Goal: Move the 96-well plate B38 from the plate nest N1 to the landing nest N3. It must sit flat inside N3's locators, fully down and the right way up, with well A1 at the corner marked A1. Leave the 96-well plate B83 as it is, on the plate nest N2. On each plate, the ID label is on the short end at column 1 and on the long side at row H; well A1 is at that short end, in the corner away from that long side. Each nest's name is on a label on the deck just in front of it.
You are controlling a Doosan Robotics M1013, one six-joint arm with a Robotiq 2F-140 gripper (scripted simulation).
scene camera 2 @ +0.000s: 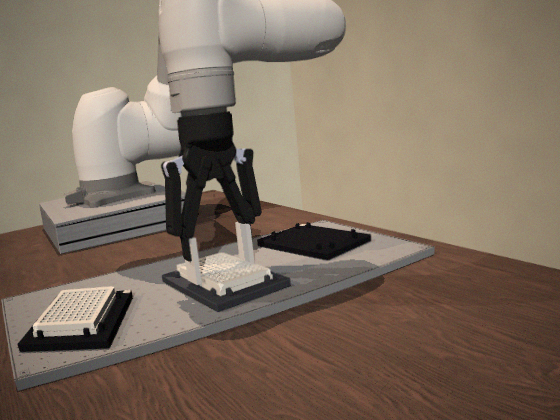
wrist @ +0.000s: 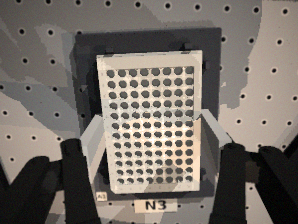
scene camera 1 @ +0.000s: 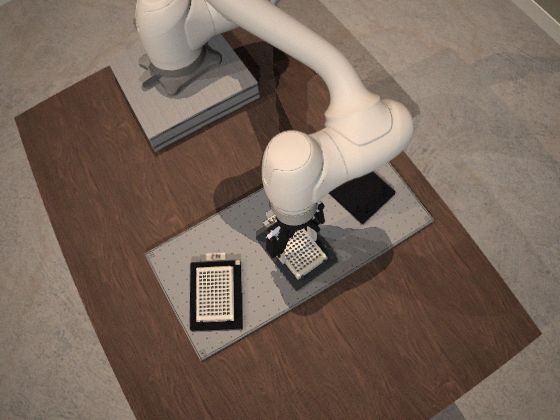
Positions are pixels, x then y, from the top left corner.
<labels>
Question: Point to a white 96-well plate B38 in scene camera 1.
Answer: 302,254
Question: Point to a dark grey landing nest N3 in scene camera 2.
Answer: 218,303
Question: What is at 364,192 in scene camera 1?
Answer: A black plate nest N1.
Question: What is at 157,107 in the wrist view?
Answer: A white 96-well plate B38.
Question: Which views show the white 96-well plate B38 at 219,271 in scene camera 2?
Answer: Scene camera 2, the wrist view and scene camera 1: all of them.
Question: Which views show the 96-well plate B83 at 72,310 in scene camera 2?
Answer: Scene camera 2 and scene camera 1 only.
</labels>
